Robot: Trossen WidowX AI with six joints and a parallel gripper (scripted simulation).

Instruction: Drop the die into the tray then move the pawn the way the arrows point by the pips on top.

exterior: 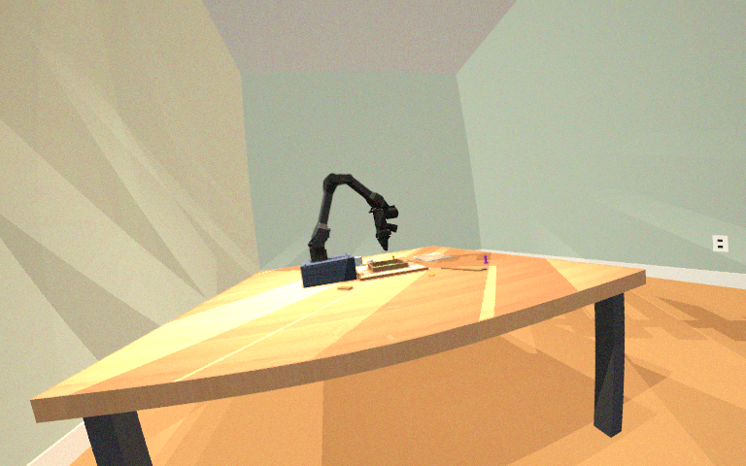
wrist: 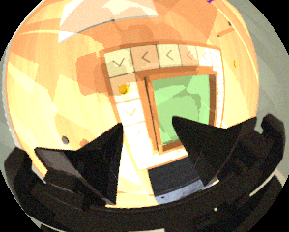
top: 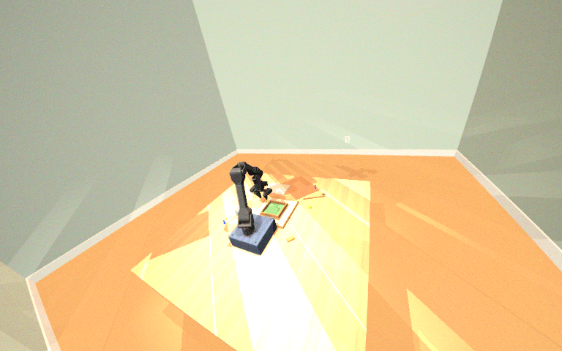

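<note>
Now: gripper tip 9 cm past the white die, 13 cm to the right of it and 7 cm above it. The rest, counted from my gripper tip: green dice tray (1 cm behind, 10 cm to the right, 7 cm below); then yellow pawn (4 cm ahead, 3 cm to the left, 5 cm below); then white sheet (25 cm ahead, 7 cm to the left, 8 cm below).
</note>
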